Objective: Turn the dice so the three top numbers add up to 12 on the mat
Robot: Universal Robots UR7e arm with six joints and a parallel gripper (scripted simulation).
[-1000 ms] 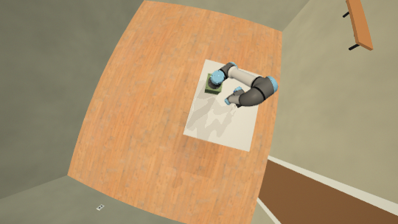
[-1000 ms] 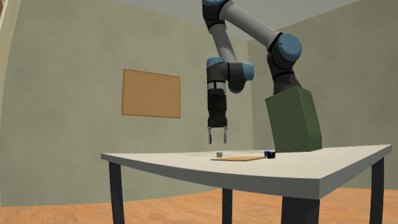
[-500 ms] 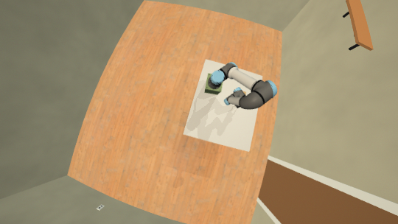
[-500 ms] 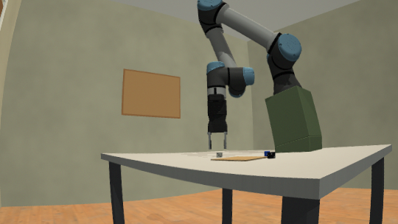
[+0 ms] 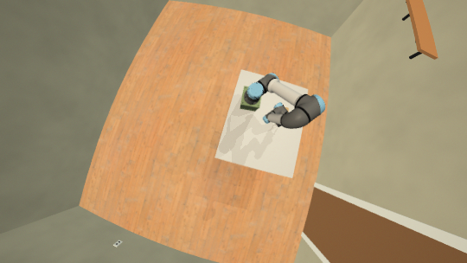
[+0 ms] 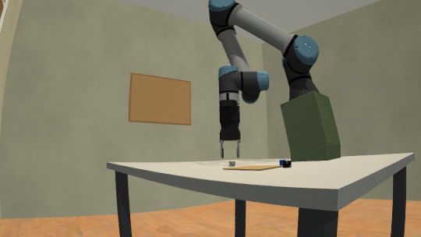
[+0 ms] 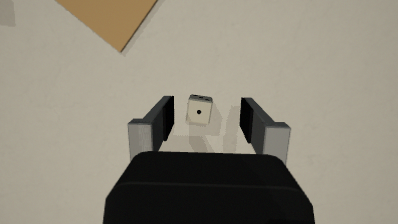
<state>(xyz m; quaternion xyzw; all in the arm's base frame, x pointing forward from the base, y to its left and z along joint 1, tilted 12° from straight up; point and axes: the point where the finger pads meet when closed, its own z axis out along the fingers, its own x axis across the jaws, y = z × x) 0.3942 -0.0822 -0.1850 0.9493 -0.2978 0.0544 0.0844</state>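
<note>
Now: the white die 10 mm behind my hand and 40 mm below it. Round my hand: blue die: 100 mm behind, 180 mm to the left, 40 mm below; black die: 50 mm behind, 250 mm to the left, 40 mm below; tan mat: 10 mm ahead, 160 mm to the left, 50 mm below.
</note>
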